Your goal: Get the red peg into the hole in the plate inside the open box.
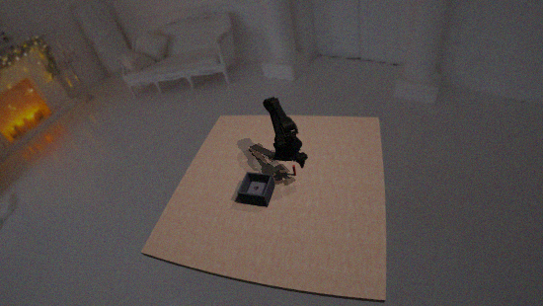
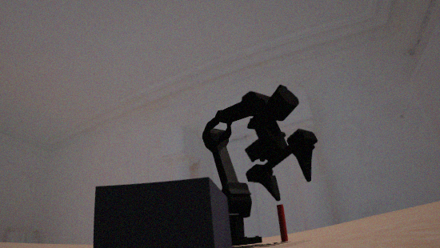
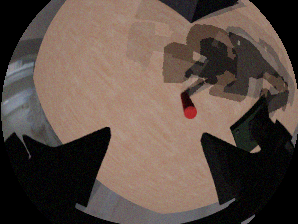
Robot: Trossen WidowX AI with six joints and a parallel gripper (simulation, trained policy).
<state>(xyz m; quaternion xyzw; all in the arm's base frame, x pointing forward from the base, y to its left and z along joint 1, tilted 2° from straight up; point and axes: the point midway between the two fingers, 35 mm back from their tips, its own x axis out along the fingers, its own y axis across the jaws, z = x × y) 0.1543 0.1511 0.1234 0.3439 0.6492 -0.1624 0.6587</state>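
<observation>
My gripper tip is 60 mm above the red peg, 30 mm to the left of it and 10 mm past it. The rest, counted from my gripper tip: grey plate: 200 mm to the right, 180 mm ahead, 60 mm below; dark box: 200 mm to the right, 180 mm ahead, 80 mm below.
</observation>
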